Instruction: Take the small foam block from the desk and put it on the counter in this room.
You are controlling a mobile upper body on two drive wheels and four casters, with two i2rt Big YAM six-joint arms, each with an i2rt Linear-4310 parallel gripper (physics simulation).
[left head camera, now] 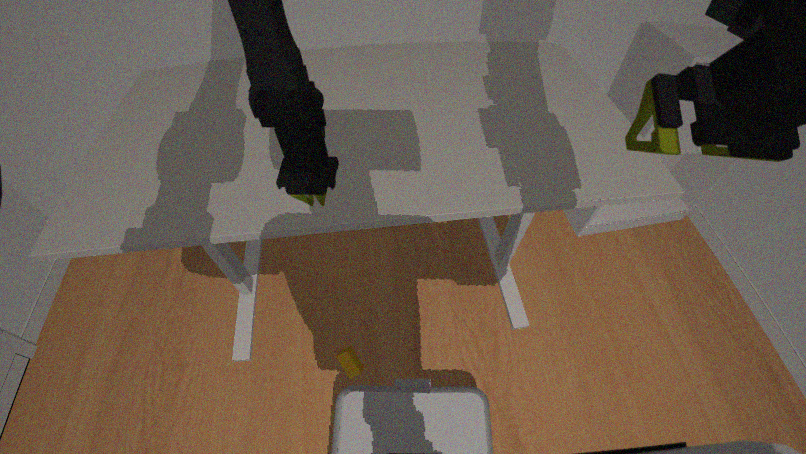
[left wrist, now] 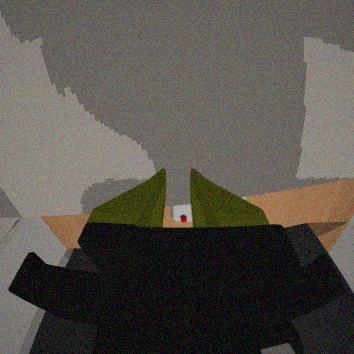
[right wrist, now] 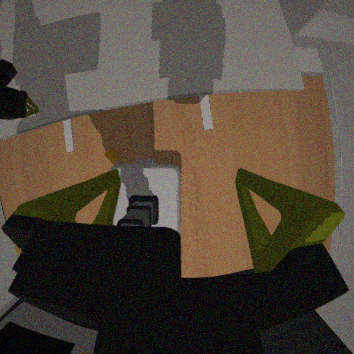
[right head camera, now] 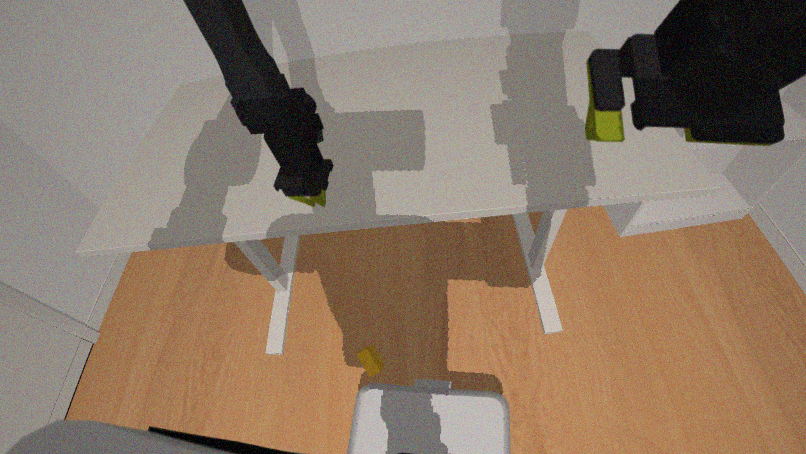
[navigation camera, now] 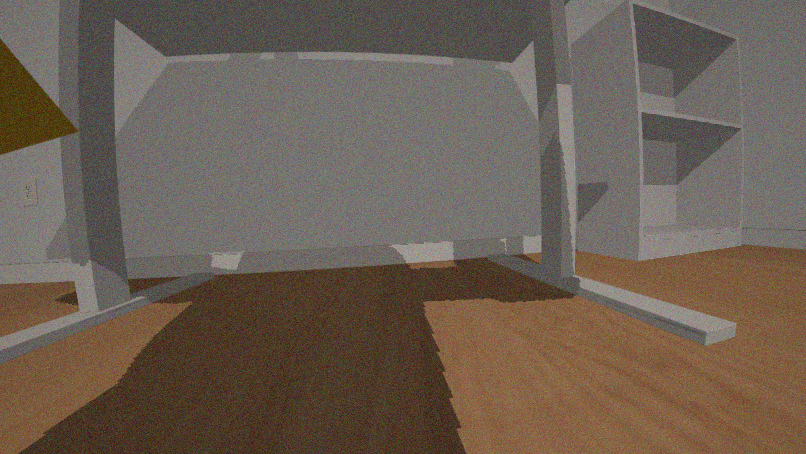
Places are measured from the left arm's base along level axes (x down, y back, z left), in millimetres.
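Pixels of known places: left gripper, fingertip midpoint: (left head camera: 318, 203) (left wrist: 177, 175) (right wrist: 35, 109) (right head camera: 319, 204); right gripper, fingertip midpoint: (left head camera: 665, 146) (right wrist: 177, 174) (right head camera: 637, 133).
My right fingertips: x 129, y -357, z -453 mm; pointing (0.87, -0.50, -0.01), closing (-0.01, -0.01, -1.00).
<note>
Behind a point stands the place of what it marks.
The yellow-orange foam block (left head camera: 349, 362) {x 1093, y -382, z -10 mm} (right head camera: 370, 360) {x 1092, y -381, z -14 mm} (right wrist: 111, 156) {x 1093, y -378, z -20 mm} is off the desk (left head camera: 451, 84) {x 460, y -1004, z -311 mm} (right head camera: 456, 84) {x 460, y -987, z -284 mm} (left wrist: 75, 145) {x 460, y -548, z 81 mm} (right wrist: 120, 50) {x 460, y -695, z -284 mm}, low down beyond its near edge and close to the robot's base. In the navigation view the block (navigation camera: 25, 104) {x 1115, y -421, z -18 mm} is cut off at the left edge, tilted, with no floor contact showing. My left gripper (left head camera: 314, 200) {x 445, y -527, z -8 mm} (right head camera: 314, 199) {x 445, y -527, z -8 mm} (left wrist: 177, 175) {x 445, y -527, z -8 mm} (right wrist: 35, 109) {x 445, y -527, z -8 mm} is nearly closed and empty above the desk's near edge. My right gripper (left head camera: 690, 147) (right head camera: 654, 135) {x 129, y -357, z -453 mm} (right wrist: 177, 174) {x 129, y -357, z -453 mm} is open and empty at the right. I cannot make out the counter.
Desk legs stand on long feet (left head camera: 243, 327) (right head camera: 549, 315) (navigation camera: 654, 310) on the wooden floor (left head camera: 609, 315) {x 1409, y -671, z -1196 mm} (navigation camera: 592, 394) {x 1410, y -555, z -439 mm}. An open shelf unit (navigation camera: 606, 129) {x 844, y -1262, z -1126 mm} stands right of the desk. The white robot base (left head camera: 456, 420) {x 1150, y -207, z -367 mm} (right head camera: 473, 422) {x 1150, y -215, z -366 mm} (right wrist: 167, 195) {x 1150, y -103, z -398 mm} is close to the block. Walls rise at both sides.
</note>
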